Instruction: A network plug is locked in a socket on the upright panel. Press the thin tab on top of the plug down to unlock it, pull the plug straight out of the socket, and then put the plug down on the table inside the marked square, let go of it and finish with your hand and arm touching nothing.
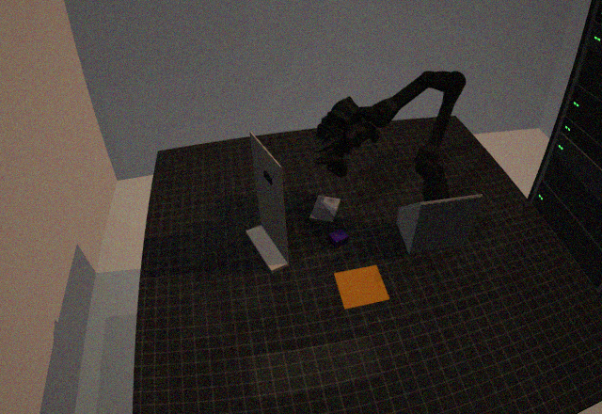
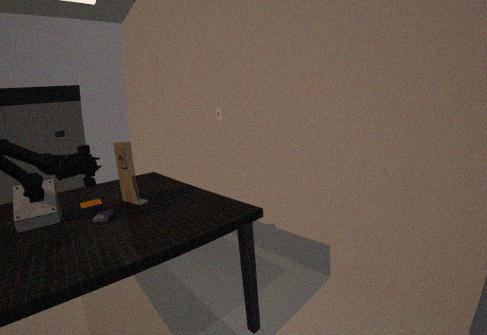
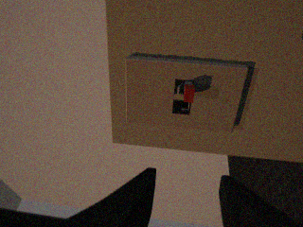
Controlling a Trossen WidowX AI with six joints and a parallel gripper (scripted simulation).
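My gripper tip is now 110 mm short of the network plug and 50 mm to the right of it. Round my gripper tip: upright panel (130 mm ahead, 100 mm below, 60 mm to the left); then orange marked square (250 mm below, 230 mm to the left, 90 mm behind).
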